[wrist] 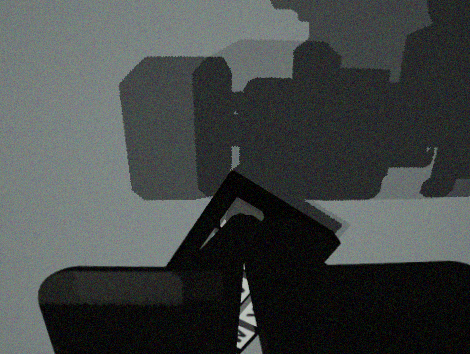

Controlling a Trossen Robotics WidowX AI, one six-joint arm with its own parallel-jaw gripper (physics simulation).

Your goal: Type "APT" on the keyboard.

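Places are measured from the arm's base along level axes (x ahead, y left, z up), in centimetres.
Pixels of known places: gripper, fingertip midpoint: [242,225].
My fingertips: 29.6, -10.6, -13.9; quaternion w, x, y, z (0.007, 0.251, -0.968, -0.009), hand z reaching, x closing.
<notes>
Behind a point stands the place of what it marks, as x, y, z.
The black keyboard [300,225] @[26.7, -11.4, -15.0] lies at a slant in the middle of the wrist view, with its end corner pointing up. One key [248,206] @[29.6, -11.2, -14.6] near that corner shows as a grey, shaded rim; its letter is hidden behind the fingertips. White slivers of key show along the left side of the fingers. Parts of white keys [247,312] @[26.5, -5.9, -14.5] with dark marks show through the narrow gap between the fingers; their letters cannot be read. My gripper [242,225] @[29.6, -10.6, -13.9] is shut and empty, its tips over the shaded key. Whether they touch it cannot be told. The A and T keys cannot be made out.
A pale grey surface [60,150] @[38.4, -8.8, -16.2] surrounds the keyboard. Dark, blocky shadows [310,125] @[28.6, -15.6, -16.2] of the arm and gripper fall across it beyond the keyboard's end. The wide black gripper body hides the bottom of the view and much of the keyboard.
</notes>
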